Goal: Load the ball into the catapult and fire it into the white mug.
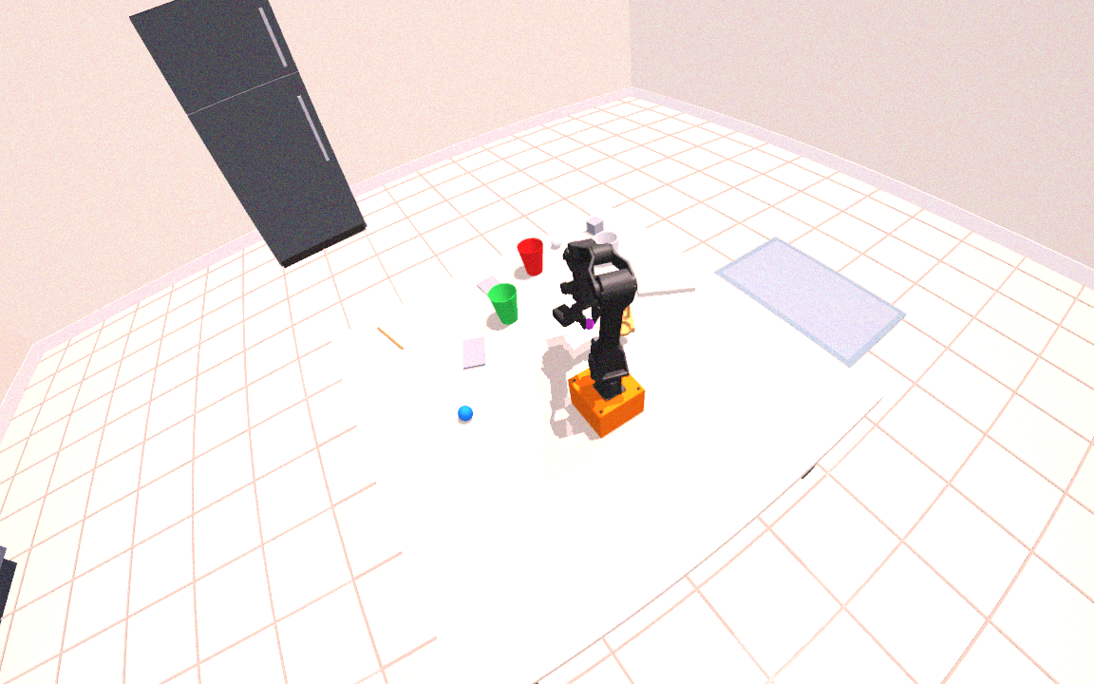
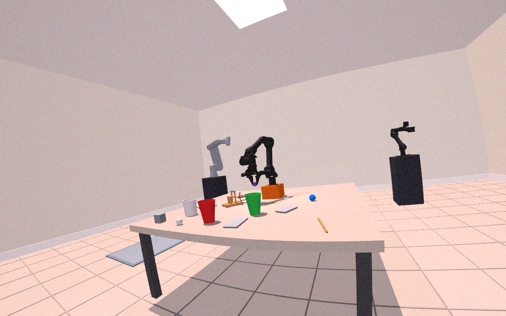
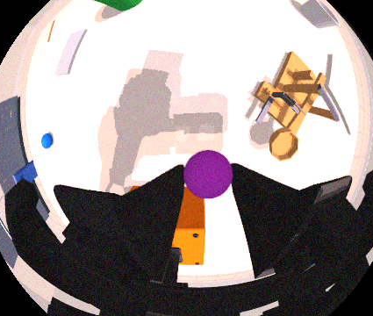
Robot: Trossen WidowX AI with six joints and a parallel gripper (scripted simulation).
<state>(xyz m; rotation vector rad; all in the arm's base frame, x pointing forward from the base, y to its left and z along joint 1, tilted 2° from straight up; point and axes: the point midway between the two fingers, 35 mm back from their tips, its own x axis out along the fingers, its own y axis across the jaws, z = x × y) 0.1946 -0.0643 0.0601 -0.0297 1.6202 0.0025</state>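
The wooden catapult is 5 cm ahead of my gripper tip, 13 cm to the right of it and 8 cm below it. Also, from my gripper tip: green cup: 31 cm ahead, 13 cm to the left, 10 cm below; blue ball: 2 cm ahead, 41 cm to the left, 11 cm below; magenta ball: 1 cm above.
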